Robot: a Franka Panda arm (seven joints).
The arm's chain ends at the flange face. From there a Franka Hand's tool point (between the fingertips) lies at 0.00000 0.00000 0.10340 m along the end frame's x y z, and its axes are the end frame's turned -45 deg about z.
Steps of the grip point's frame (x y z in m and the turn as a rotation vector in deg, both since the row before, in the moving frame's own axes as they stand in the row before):
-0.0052 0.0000 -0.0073 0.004 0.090 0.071
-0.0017 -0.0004 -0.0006 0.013 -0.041 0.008
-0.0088 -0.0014 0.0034 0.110 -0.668 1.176
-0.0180 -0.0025 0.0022 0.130 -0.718 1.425
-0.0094 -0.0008 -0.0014 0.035 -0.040 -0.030
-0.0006 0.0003 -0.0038 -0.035 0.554 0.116
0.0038 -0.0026 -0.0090 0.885 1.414 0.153
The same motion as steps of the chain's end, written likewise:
-0.0038 0.0038 -0.0073 0.066 0.061 0.071
-0.0014 0.0009 -0.0006 -0.020 -0.038 0.008
-0.0062 0.0045 0.0034 -0.395 -0.550 1.176
-0.0134 0.0102 0.0022 -0.416 -0.600 1.425
-0.0071 0.0061 -0.0014 -0.004 -0.053 -0.030
-0.0010 0.0013 -0.0038 0.367 0.416 0.116
0.0002 -0.0016 -0.0090 1.626 0.374 0.153

